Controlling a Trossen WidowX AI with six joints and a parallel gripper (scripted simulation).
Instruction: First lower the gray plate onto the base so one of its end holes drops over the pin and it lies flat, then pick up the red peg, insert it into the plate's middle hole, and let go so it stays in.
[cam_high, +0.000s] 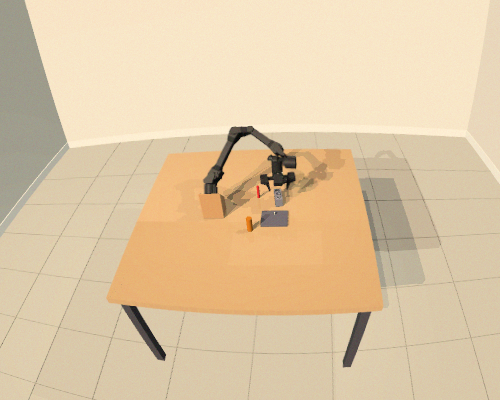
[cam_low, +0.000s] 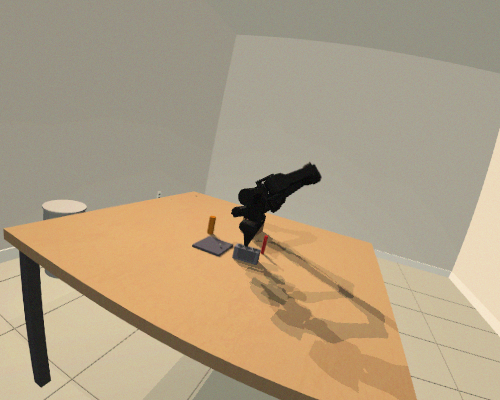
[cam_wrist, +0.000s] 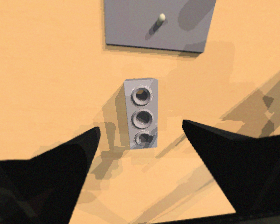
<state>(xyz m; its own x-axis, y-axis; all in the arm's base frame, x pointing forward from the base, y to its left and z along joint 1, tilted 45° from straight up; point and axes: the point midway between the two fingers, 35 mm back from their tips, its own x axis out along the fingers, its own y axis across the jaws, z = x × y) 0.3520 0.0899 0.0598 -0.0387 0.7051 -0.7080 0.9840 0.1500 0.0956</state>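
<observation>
Right now my gripper tip is 40 mm above the gray plate. From my gripper tip the other things lie so: dark base: 130 mm to the right, 70 mm below, 10 mm behind; then red peg: 120 mm behind, 30 mm to the left, 30 mm below; then orange cylinder: 240 mm to the right, 130 mm behind, 30 mm below.
</observation>
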